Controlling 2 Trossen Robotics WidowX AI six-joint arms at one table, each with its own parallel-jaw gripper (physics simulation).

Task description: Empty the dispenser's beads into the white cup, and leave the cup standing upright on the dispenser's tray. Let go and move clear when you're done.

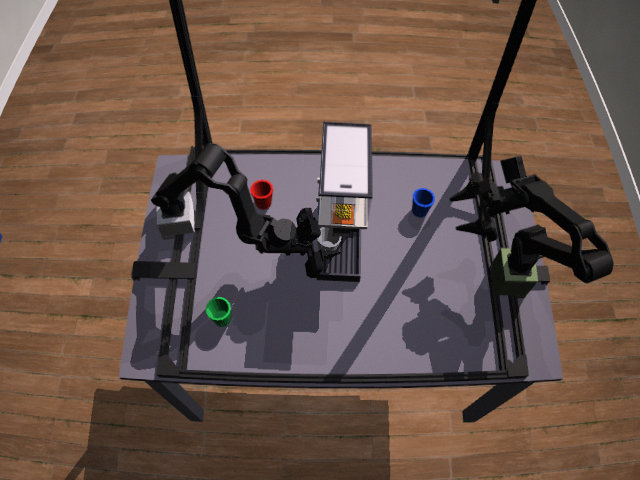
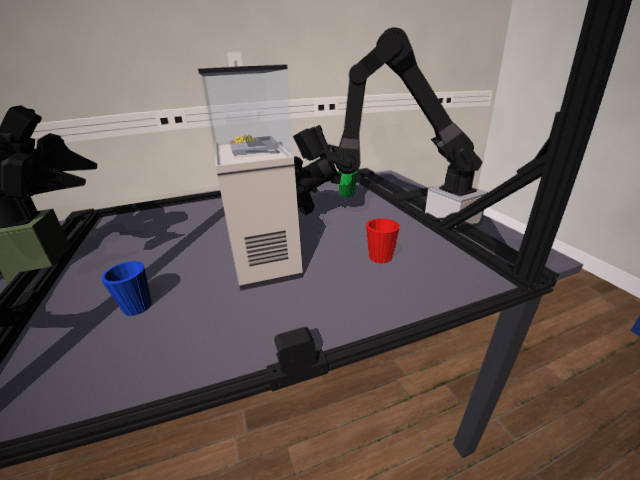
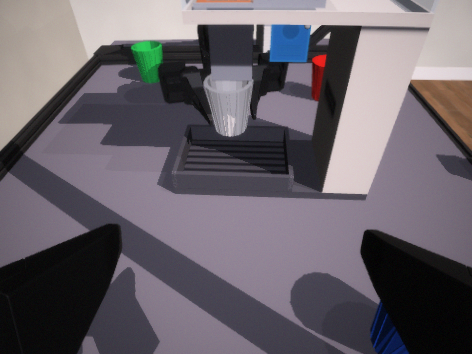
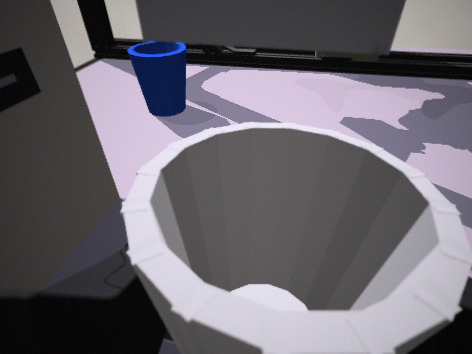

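Note:
The white cup is upright above the dispenser's tray, its rim close to the lower end of the grey spout. No beads show in it. My right gripper is shut on the cup, one finger on each side. Yellow beads lie at the top of the dispenser. A blue panel is beside the spout. My left gripper is open and empty, away from the dispenser.
A red cup and a blue cup stand on opposite sides of the dispenser. A green cup stands near my right arm's side. Black frame rails edge the table.

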